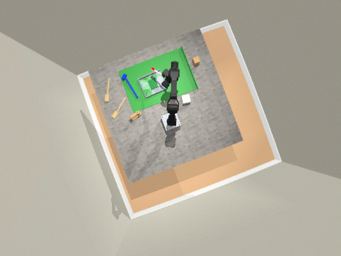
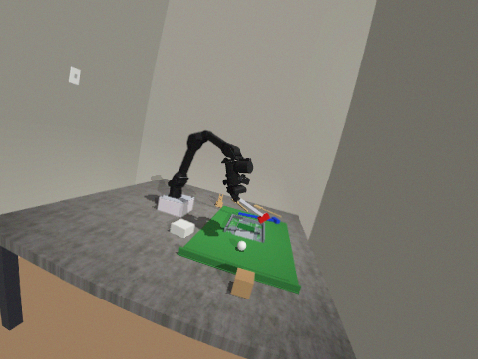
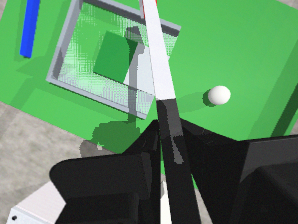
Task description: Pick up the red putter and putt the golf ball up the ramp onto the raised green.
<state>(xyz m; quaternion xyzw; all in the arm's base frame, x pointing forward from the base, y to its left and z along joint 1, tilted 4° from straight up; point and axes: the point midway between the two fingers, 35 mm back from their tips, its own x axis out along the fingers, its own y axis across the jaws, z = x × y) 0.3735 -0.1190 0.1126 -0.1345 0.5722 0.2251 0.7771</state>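
My gripper tip is now 7 cm short of the red putter, 4 cm to the right of it and 2 cm above it. From my gripper tip the other things lie so: tan cube: 13 cm ahead, 36 cm to the right, 16 cm below; white golf ball: 9 cm ahead, 11 cm to the right, 16 cm below; white box: 20 cm behind, 12 cm to the right, 16 cm below.
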